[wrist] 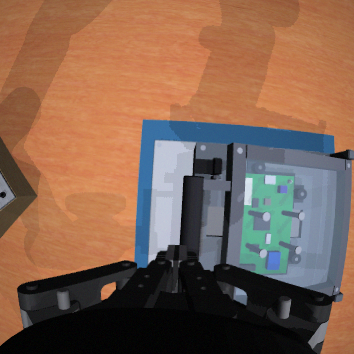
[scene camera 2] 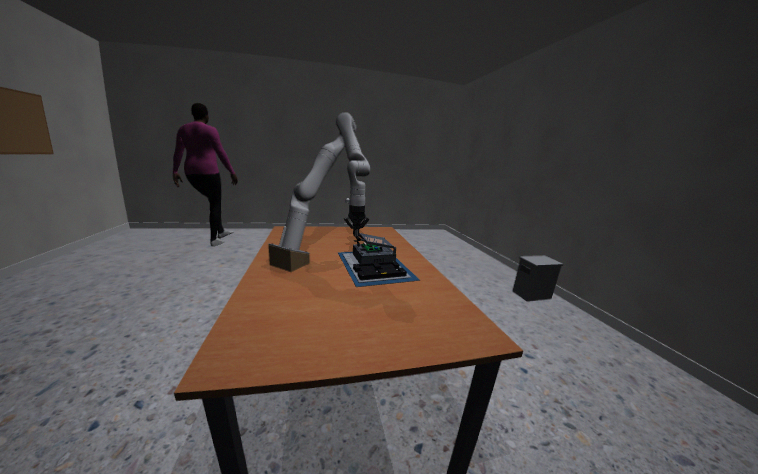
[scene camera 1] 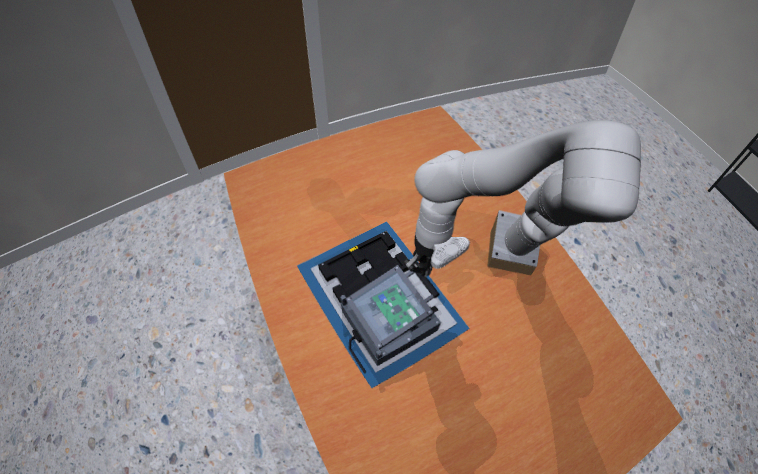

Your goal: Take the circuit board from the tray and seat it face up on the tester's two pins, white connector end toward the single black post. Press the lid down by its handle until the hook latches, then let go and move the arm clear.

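Where they show: gripper, fingertip midpoint: [wrist: 176, 256] [scene camera 2: 355, 236] [scene camera 1: 425, 273]; arm's base at its link origin: [scene camera 2: 289, 248] [scene camera 1: 519, 239].
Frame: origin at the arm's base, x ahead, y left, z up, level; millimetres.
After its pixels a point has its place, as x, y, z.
The green circuit board [scene camera 1: 395, 306] [scene camera 2: 371, 247] [wrist: 270, 200] lies face up in the tester, under the clear lid. Its white connector [wrist: 248, 191] {376, 97, 2} is toward the handle side. The lid [scene camera 1: 363, 330] [wrist: 236, 200] {353, 84, 48} covers the board; in scene camera 2 it looks tilted, with a gap above the tester body [scene camera 2: 374, 256] {412, -21, -27}. The black bar handle [wrist: 192, 212] {321, 67, 58} runs beside the lid frame. My gripper [scene camera 1: 419, 270] {319, 31, 58} [scene camera 2: 356, 237] {319, 31, 58} [wrist: 176, 256] {319, 31, 58} is shut and empty, with its tips beside or over the handle's near end; contact is unclear. I cannot tell whether the hook is latched. The two pins and single black post are not distinguishable.
The black tray [scene camera 1: 385, 259] {367, -106, -62} [scene camera 2: 367, 275] {364, -182, -54} lies beside the tester on the blue-edged mat [scene camera 1: 380, 377] {492, 204, -78} [scene camera 2: 347, 267] {280, -44, -78} [wrist: 230, 131] {355, 177, -78}. A cable [scene camera 1: 354, 354] {533, 126, -72} lies at the tester's far side. The arm's base block [scene camera 1: 511, 263] {42, 43, -39} [scene camera 2: 289, 258] {18, -94, -16} [wrist: 21, 197] {93, 6, -45} stands on the table [scene camera 1: 586, 363] {-44, 398, -80}. A person [scene camera 2: 200, 148] is on the floor beyond.
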